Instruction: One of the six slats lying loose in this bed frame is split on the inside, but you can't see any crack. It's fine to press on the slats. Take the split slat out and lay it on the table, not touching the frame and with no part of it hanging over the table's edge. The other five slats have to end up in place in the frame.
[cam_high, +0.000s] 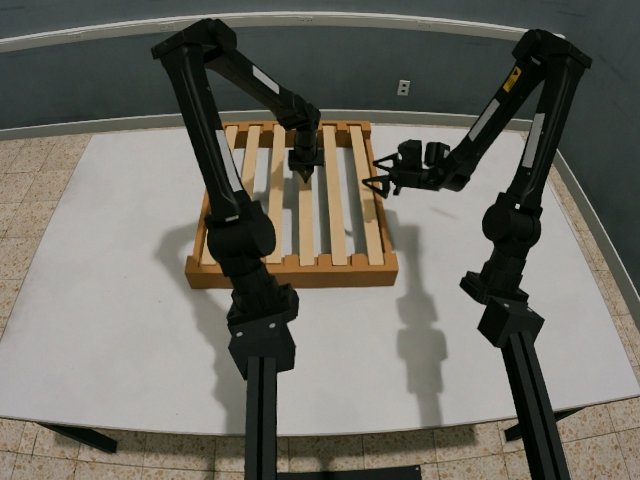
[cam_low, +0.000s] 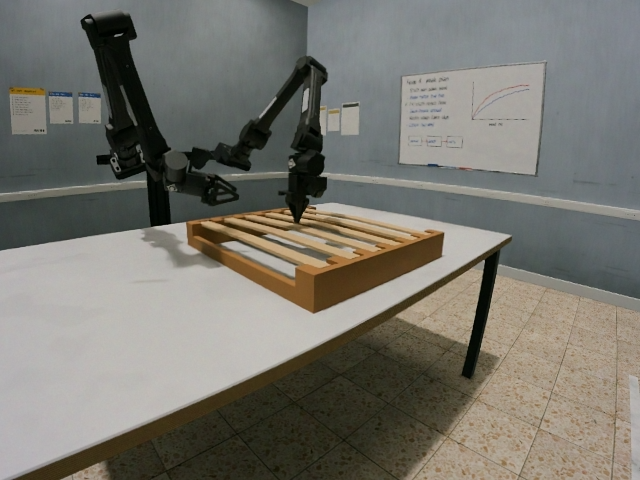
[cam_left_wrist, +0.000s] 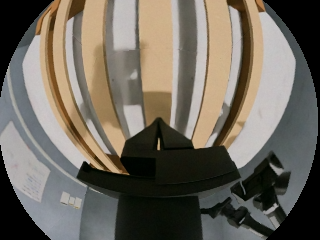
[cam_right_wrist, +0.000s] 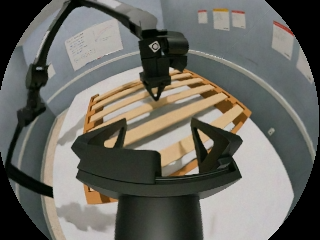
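Note:
Right now my left hand is 6 cm above the bed frame, 4 cm to the right of it and 1 cm short of it.

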